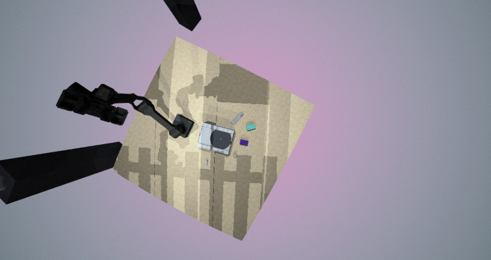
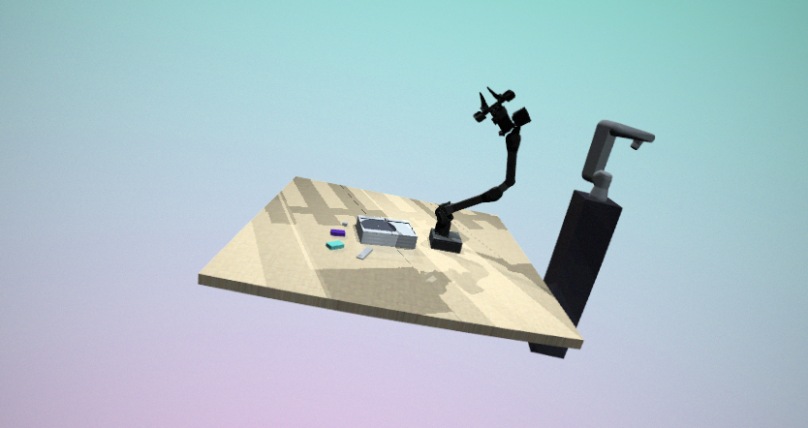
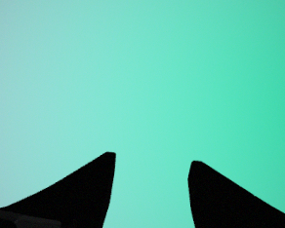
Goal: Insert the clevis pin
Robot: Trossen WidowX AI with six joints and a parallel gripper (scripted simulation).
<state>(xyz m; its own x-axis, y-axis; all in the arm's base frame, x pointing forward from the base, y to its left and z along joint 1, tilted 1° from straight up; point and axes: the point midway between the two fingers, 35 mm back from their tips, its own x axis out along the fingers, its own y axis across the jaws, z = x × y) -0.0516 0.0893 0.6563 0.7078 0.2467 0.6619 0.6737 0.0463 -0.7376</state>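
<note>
My gripper tip is now 73 cm above the steel clevis pin, 32 cm short of it and 22 cm to the left of it. Round my gripper tip: grey flat bar 73 cm below, 32 cm ahead, 22 cm to the left; then steel tray 69 cm below, 27 cm ahead; then dark aluminium disc 68 cm below, 31 cm ahead, 2 cm to the left.
</note>
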